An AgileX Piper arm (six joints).
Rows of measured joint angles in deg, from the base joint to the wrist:
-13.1 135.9 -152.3 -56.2 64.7 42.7
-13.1 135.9 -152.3 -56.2 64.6 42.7
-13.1 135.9 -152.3 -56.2 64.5 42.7
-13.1 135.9 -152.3 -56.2 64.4 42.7
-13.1 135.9 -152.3 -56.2 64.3 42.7
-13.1 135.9 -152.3 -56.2 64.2 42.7
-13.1 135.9 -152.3 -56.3 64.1 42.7
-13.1 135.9 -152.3 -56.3 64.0 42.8
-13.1 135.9 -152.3 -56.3 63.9 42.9
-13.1 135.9 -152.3 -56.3 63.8 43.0
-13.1 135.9 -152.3 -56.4 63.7 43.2
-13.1 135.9 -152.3 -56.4 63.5 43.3
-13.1 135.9 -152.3 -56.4 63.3 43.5
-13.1 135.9 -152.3 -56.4 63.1 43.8
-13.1 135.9 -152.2 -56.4 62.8 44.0
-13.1 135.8 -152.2 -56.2 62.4 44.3
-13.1 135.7 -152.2 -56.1 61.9 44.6
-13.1 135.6 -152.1 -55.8 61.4 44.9
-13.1 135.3 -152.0 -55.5 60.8 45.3
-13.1 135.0 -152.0 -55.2 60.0 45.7
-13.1 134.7 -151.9 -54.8 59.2 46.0
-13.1 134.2 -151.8 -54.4 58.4 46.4
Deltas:
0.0 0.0 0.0 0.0 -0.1 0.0
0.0 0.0 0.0 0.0 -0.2 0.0
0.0 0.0 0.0 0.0 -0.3 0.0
0.0 0.0 0.0 0.0 -0.4 0.0
0.0 0.0 0.0 0.0 -0.5 0.0
0.0 0.0 0.0 -0.1 -0.6 0.0
0.0 0.0 0.0 -0.1 -0.7 0.1
0.0 0.0 0.0 -0.1 -0.8 0.2
0.0 0.0 0.0 -0.1 -0.9 0.3
0.0 0.0 0.0 -0.2 -1.0 0.5
0.0 0.0 0.0 -0.2 -1.2 0.6
0.0 0.0 0.0 -0.2 -1.4 0.8
0.0 0.0 0.0 -0.2 -1.6 1.1
0.0 0.0 0.1 -0.2 -1.9 1.3
0.0 -0.1 0.1 0.0 -2.3 1.6
0.0 -0.2 0.1 0.1 -2.8 1.9
0.0 -0.3 0.2 0.4 -3.3 2.2
0.0 -0.6 0.3 0.7 -3.9 2.6
0.0 -0.9 0.3 1.0 -4.7 3.0
0.0 -1.2 0.4 1.4 -5.5 3.3
0.0 -1.7 0.5 1.8 -6.3 3.7

